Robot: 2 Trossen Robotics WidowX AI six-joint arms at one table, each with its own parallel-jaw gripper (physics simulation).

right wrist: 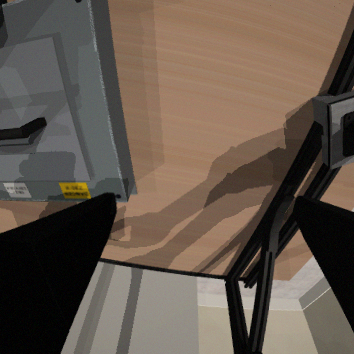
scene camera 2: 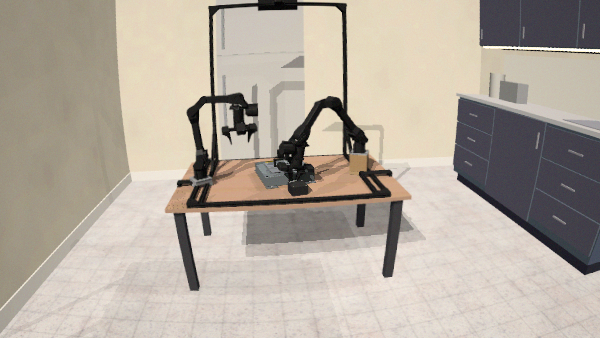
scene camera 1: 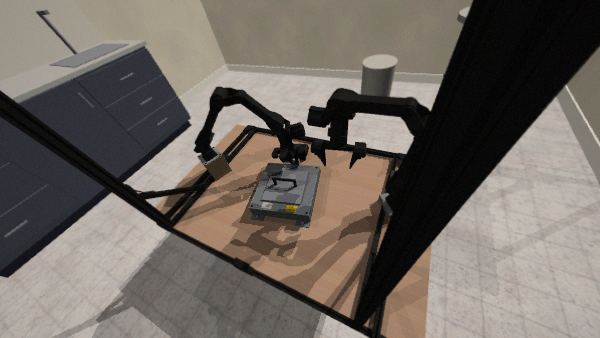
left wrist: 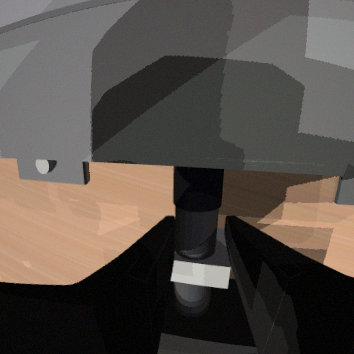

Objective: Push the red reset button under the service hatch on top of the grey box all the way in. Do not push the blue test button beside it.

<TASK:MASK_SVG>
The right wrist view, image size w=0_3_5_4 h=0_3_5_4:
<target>my right gripper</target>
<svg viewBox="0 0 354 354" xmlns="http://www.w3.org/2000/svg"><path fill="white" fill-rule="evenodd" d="M298 195L295 198L292 209L294 219L354 333L354 212L306 195ZM113 192L104 192L47 216L0 232L0 354L60 354L77 309L110 234L116 214L116 200Z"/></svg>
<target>service hatch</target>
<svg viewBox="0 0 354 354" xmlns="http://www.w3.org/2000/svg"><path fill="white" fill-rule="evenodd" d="M54 37L36 39L0 48L0 181L91 180L71 113Z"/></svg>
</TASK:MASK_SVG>
